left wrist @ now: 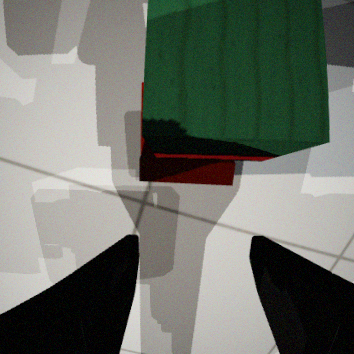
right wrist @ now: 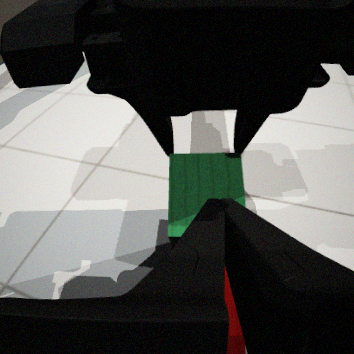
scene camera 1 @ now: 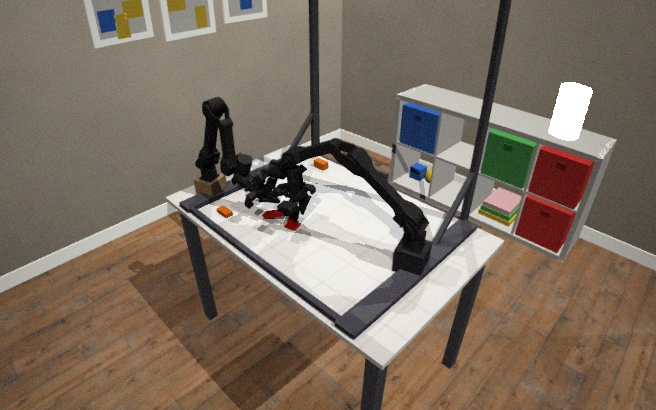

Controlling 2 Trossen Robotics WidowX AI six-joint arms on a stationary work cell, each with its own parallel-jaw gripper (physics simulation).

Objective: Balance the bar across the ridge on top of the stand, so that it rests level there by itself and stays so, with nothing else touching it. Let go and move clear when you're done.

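Places are measured from the left arm's base along level axes (x ahead, y left, z up), in centimetres.
Pixels of known places: left gripper, fingertip midpoint: [left wrist: 194, 245] [right wrist: 203, 151] [scene camera 1: 299, 217]; right gripper, fingertip midpoint: [right wrist: 218, 209] [scene camera 1: 279, 202]; left arm's base, link origin: [scene camera 1: 413, 245]; right arm's base, link origin: [scene camera 1: 209, 177].
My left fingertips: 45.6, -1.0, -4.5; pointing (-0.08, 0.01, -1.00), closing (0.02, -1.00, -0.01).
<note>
Ahead of a thing's pixels: the offset from my left fingertips to its top centre, as dx, dy, dz. "spot": to the spot under its first point. Level surfaces: height alone.
A green slab [left wrist: 235, 75] [right wrist: 200, 175] lies over red parts and largely hides them. In the left wrist view a thin red edge shows along its left and lower sides, with a darker red block @(+3.2, +0.5, +0.5) [left wrist: 190, 171] below. I cannot tell how bar and stand meet, or whether the bar is level. In the scene view two red pieces @(spot: +11.1, +1.6, -1.4) [scene camera 1: 273, 214] @(spot: +1.7, +1.8, -3.3) [scene camera 1: 293, 225] show below the grippers. My left gripper [left wrist: 194, 245] [right wrist: 203, 151] is open and empty; the slab is beyond its tips. My right gripper [right wrist: 218, 209] is shut, its tips in front of the slab; a red strip @(spot: +11.0, +1.2, -0.9) [right wrist: 233, 320] shows past its fingers.
Orange blocks @(+32.4, +6.6, -3.3) [scene camera 1: 225, 211] @(+17.3, -47.3, -1.6) [scene camera 1: 321, 164] lie on the white table @(dz -4.9) [scene camera 1: 340, 270], one near the front left edge, one at the back. Both arms crowd close together over the red pieces. Dark upright posts [scene camera 1: 314, 75] [scene camera 1: 487, 100] rise beside the table. A shelf unit stands behind it.
</note>
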